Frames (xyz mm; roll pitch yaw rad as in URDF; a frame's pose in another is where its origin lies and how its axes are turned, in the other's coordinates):
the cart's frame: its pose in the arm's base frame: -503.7 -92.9 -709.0 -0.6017 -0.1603 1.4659
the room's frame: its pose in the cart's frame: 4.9 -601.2 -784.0 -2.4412 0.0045 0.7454
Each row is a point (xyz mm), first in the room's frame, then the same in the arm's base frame.
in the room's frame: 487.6 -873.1 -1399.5
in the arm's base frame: -582.6 287.4 308.8
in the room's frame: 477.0 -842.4 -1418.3
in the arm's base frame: -550.8 297.9 325.6
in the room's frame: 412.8 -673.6 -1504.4
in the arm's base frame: -372.9 345.8 403.5
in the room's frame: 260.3 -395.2 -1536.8
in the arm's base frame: -55.9 353.4 439.6
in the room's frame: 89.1 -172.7 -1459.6
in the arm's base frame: 222.0 287.7 383.0
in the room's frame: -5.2 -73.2 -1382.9
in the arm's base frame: 355.2 231.0 322.1
